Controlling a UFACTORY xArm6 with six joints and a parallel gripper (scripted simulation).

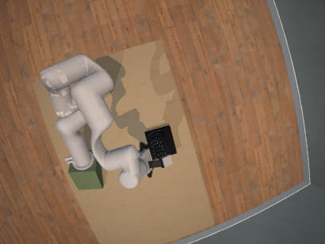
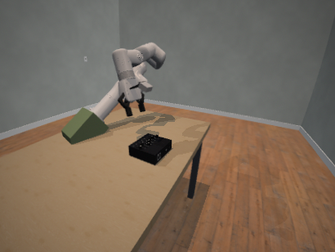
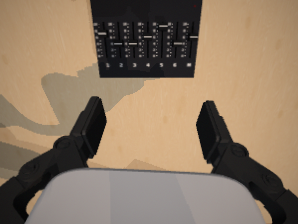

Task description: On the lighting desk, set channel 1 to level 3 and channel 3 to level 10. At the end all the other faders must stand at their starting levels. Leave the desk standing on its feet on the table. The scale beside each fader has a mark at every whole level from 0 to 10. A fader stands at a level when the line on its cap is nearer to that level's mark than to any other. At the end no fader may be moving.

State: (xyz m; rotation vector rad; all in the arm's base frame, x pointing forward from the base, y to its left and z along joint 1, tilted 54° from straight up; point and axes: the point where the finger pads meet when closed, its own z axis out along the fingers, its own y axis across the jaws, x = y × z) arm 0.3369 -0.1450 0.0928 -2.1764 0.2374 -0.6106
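My gripper is now 70 mm short of the channel 1 cap, 70 mm to the right of it and 130 mm above it. Also, from my hand: channel 2 fader cap: 60 mm ahead, 50 mm to the left, 130 mm below; then channel 3 cap: 60 mm ahead, 30 mm to the left, 130 mm below.
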